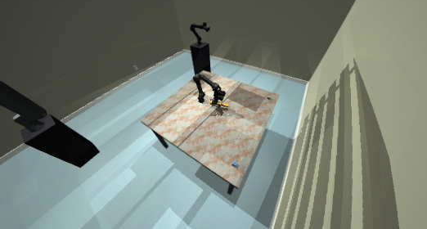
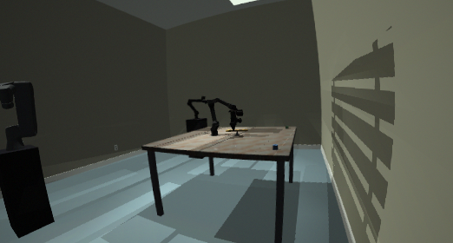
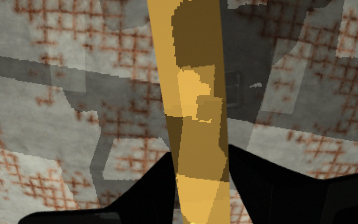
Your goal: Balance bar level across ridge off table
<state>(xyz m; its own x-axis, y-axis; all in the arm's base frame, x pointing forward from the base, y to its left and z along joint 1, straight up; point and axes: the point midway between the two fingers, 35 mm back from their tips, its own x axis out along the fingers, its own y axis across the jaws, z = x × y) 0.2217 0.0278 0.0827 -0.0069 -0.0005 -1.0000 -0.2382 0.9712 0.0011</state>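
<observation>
The long yellow bar is 3 cm ahead of my gripper tip and 1 cm to the left of it. From my gripper tip the other things lie so: small green cube: 52 cm ahead, 47 cm to the left, 3 cm below; then small blue cube: 52 cm ahead, 53 cm to the right, 3 cm below.
</observation>
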